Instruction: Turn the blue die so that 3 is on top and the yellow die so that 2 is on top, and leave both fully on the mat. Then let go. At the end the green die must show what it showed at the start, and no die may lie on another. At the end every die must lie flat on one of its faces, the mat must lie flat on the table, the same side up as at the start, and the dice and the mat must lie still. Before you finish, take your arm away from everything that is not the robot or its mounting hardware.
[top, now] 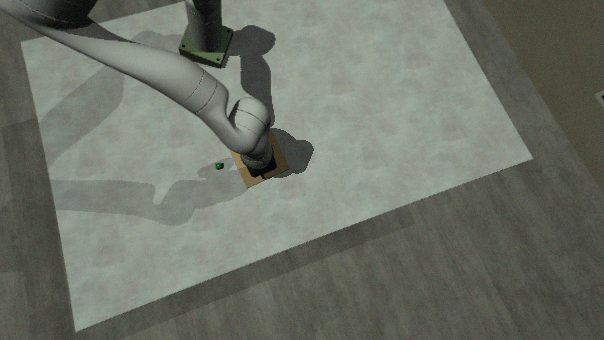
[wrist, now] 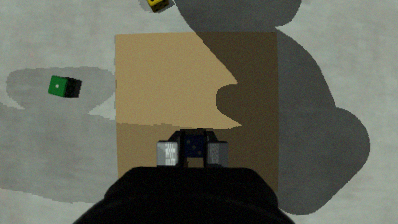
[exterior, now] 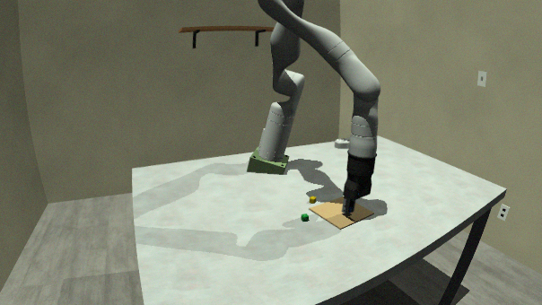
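Right now my hand is 1 cm above the blue die. Round my hand: yellow die: 13 cm behind, 2 cm to the right, 2 cm below; then tan mat: 3 cm below, 2 cm behind; then green die: 11 cm to the right, 6 cm behind, 2 cm below.
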